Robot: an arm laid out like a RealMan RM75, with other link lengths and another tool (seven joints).
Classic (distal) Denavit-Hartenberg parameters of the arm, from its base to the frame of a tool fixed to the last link. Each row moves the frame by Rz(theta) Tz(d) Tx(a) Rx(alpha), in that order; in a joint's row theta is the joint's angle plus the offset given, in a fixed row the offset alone. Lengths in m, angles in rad.
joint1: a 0  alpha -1.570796  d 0.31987  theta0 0
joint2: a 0  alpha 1.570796  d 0  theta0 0
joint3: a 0  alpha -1.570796  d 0.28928  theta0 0
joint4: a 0  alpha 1.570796  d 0  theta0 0
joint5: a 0  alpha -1.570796  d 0.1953  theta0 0
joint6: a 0  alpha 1.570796  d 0  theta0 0
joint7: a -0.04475  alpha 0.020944  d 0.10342  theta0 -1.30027
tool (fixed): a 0  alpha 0  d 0.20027  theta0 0
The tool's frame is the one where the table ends.
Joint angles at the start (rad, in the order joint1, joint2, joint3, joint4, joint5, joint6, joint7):
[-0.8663, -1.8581, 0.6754, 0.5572, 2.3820, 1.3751, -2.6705]
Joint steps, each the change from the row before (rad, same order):
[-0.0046, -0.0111, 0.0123, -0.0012, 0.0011, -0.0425, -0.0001]
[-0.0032, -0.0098, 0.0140, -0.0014, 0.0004, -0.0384, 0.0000]
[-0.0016, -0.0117, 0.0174, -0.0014, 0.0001, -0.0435, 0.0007]
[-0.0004, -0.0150, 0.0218, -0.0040, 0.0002, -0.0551, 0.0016]
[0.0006, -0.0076, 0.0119, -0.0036, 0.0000, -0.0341, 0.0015]
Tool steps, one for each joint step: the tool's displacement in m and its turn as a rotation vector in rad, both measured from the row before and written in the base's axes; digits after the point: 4 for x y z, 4 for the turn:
[-0.0016, 0.0076, -0.0045, 0.0225, 0.0166, -0.0028]
[-0.0020, 0.0062, -0.0041, 0.0188, 0.0165, -0.0029]
[-0.0030, 0.0061, -0.0049, 0.0203, 0.0193, -0.0031]
[-0.0045, 0.0067, -0.0065, 0.0242, 0.0237, -0.0024]
[-0.0034, 0.0043, -0.0030, 0.0165, 0.0143, -0.0003]

